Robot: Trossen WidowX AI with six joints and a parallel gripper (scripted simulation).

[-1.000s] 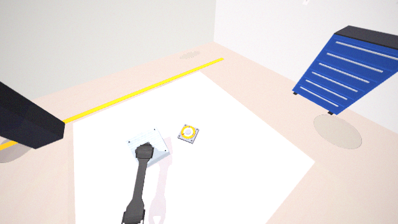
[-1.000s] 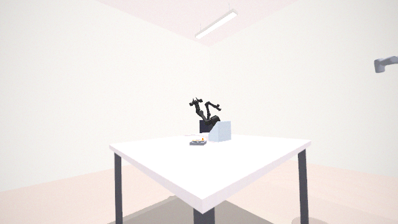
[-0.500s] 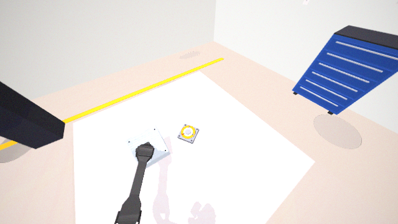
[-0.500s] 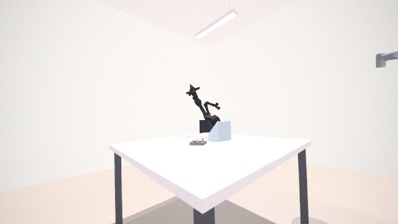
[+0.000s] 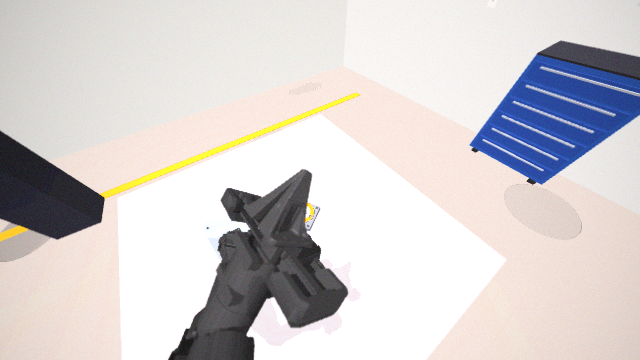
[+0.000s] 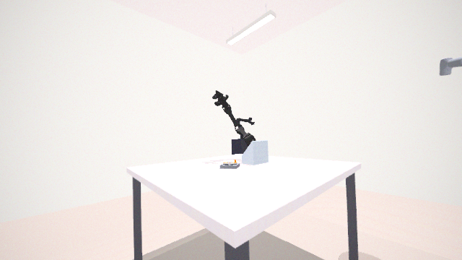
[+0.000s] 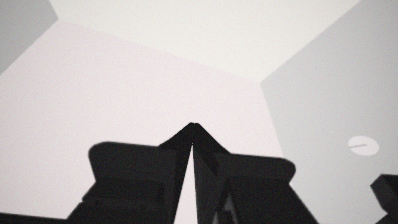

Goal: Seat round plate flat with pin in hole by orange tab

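Right now my gripper tip is 9 cm short of the grey square base, 31 cm to the right of it and 64 cm above it.
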